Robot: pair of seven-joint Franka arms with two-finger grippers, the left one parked.
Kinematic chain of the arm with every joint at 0, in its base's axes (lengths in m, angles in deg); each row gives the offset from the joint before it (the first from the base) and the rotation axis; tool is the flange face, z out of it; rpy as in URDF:
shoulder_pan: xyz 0 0 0.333 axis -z
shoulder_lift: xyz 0 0 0 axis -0.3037 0.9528 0
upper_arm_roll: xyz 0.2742 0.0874 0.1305 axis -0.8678 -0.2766 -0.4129
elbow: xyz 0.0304 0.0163 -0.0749 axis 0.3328 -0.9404 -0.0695
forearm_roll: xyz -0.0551 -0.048 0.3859 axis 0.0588 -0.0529 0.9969
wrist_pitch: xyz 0 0 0 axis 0.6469 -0.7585 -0.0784
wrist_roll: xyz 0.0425 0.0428 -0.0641 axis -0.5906 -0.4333 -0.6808
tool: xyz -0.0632 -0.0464 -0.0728 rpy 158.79 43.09 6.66
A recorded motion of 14 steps. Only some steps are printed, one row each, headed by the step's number.
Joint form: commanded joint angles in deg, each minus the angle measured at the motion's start. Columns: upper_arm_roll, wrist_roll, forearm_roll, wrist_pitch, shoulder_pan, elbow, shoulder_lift.
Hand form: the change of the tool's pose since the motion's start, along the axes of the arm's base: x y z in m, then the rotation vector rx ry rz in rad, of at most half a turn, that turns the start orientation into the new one. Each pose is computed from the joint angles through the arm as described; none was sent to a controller.
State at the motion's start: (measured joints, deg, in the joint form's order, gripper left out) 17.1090 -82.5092 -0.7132 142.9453 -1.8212 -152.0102 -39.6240
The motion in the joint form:
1: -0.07 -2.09 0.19 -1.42 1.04 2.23 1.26
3: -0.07 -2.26 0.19 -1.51 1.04 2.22 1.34
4: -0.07 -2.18 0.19 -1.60 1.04 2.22 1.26
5: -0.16 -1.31 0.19 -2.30 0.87 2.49 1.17
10: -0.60 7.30 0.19 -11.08 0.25 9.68 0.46
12: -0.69 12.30 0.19 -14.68 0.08 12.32 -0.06
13: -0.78 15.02 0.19 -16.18 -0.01 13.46 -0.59
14: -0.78 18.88 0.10 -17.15 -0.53 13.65 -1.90
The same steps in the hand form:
1: 0.0074 -0.0073 0.0016 0.0131 -0.0009 0.0248
3: 0.0072 -0.0073 0.0005 0.0136 0.0015 0.0278
4: 0.0069 -0.0073 0.0014 0.0136 0.0020 0.0269
5: 0.0056 -0.0041 0.0038 0.0108 0.0113 0.0204
10: 0.0028 0.0162 0.0595 -0.0176 0.0582 -0.0515
12: -0.0013 0.0216 0.0828 -0.0413 0.0836 -0.1070
13: -0.0042 0.0241 0.0963 -0.0529 0.0908 -0.1390
14: -0.0106 0.0287 0.1117 -0.0702 0.0963 -0.1869

